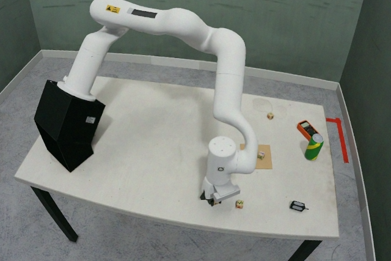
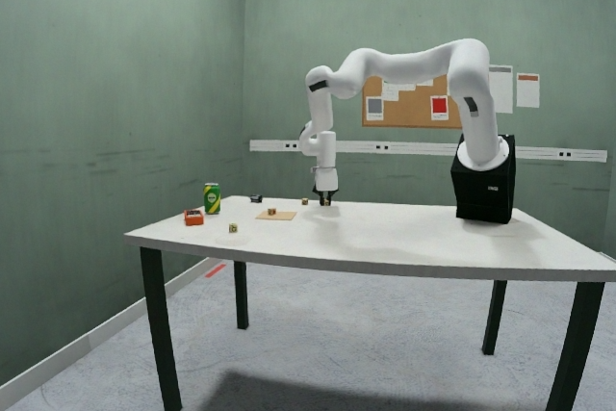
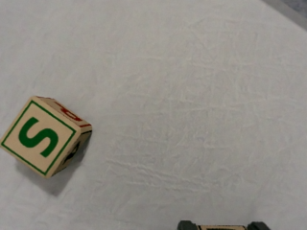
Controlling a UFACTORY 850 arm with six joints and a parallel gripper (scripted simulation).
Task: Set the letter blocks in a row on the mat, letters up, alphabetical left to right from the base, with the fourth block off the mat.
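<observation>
Right now my hand is 27 cm to the right of the tan mat, 13 cm short of it and 2 cm above it. Also, from my hand: yellow can (39 cm ahead, 33 cm to the left, 4 cm above); orange multimeter (48 cm to the left, 38 cm ahead, 1 cm below); small black object (34 cm ahead, 3 cm to the left).
</observation>
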